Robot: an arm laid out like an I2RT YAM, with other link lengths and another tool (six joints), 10 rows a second.
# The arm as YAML. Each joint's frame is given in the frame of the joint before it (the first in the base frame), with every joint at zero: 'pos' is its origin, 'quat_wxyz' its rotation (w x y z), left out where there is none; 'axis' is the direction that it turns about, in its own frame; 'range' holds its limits. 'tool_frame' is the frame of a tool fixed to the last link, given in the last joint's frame.
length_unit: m
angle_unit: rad
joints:
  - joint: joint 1
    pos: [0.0, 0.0, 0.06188]
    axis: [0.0, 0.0, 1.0]
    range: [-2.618, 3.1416]
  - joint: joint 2
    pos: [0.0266, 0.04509, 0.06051]
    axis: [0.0, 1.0, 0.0]
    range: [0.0, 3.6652]
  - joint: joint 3
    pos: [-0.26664, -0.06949, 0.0]
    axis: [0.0, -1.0, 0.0]
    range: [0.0, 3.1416]
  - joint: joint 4
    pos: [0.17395, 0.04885, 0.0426]
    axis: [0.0, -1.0, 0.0]
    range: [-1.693, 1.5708]
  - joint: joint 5
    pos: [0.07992, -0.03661, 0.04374]
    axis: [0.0, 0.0, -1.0]
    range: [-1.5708, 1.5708]
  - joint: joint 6
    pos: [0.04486, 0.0, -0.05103]
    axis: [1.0, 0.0, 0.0]
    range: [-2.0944, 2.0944]
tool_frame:
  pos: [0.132, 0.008, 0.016]
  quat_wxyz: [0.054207, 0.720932, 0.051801, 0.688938]
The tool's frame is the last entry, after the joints.
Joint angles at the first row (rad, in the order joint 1, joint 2, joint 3, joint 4, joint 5, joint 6):
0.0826 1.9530 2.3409 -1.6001 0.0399 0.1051
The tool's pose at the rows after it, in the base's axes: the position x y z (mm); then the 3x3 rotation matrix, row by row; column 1 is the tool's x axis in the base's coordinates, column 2 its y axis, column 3 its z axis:
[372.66, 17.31, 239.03], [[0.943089, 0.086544, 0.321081], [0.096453, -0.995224, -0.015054], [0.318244, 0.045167, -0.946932]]
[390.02, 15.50, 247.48], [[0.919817, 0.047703, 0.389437], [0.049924, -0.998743, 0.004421], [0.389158, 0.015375, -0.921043]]
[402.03, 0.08, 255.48], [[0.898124, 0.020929, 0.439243], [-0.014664, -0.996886, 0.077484], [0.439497, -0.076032, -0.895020]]
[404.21, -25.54, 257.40], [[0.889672, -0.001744, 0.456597], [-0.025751, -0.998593, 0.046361], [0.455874, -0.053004, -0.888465]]
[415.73, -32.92, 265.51], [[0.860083, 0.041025, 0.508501], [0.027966, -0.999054, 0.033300], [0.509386, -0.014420, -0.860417]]
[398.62, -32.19, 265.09], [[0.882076, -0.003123, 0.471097], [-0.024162, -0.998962, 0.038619], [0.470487, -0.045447, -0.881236]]
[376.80, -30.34, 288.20], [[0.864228, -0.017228, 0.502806], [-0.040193, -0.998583, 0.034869], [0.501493, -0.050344, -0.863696]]
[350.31, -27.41, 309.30], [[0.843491, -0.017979, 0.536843], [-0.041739, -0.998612, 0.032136], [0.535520, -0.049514, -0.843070]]
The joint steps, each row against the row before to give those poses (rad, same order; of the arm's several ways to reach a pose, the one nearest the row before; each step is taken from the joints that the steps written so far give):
0.0000 -0.0001 0.0000 0.0115 0.0007 0.0248
-0.0153 -0.0003 0.0000 0.0744 -0.0183 0.0313
-0.0889 0.0000 0.0000 0.0552 -0.1095 -0.0119
-0.0656 0.0000 0.0000 0.0149 -0.0011 -0.0472
-0.0198 0.0000 0.0001 0.0584 -0.0046 -0.0683
-0.0004 -0.0233 -0.0001 -0.0664 0.0008 0.0495
0.0000 -0.0812 -0.0003 -0.0443 0.0011 0.0180
0.0000 -0.1011 -0.0309 -0.0301 -0.0007 0.0038

